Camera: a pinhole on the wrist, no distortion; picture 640 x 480 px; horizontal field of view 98.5 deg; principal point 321.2 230.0 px. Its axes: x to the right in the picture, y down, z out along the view. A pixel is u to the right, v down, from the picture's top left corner.
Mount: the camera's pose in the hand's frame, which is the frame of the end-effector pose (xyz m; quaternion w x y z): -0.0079 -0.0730 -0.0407 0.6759 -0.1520 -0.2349 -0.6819
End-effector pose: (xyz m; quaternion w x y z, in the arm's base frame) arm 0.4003 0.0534 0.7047 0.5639 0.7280 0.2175 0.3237
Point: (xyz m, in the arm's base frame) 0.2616 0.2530 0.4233
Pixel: behind the camera
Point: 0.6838 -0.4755 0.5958
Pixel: 437 181
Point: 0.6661 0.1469 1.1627
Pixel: outside the picture
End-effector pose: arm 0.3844 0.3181 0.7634 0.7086 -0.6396 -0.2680 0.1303
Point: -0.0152 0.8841 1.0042
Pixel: 577 286
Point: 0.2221 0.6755 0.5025
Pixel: 279 263
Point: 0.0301 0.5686 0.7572
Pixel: 444 165
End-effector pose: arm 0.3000 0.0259 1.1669 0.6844 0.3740 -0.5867 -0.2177
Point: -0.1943 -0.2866 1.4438
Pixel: 405 416
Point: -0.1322 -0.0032 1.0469
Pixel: 472 173
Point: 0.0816 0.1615 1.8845
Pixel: 65 410
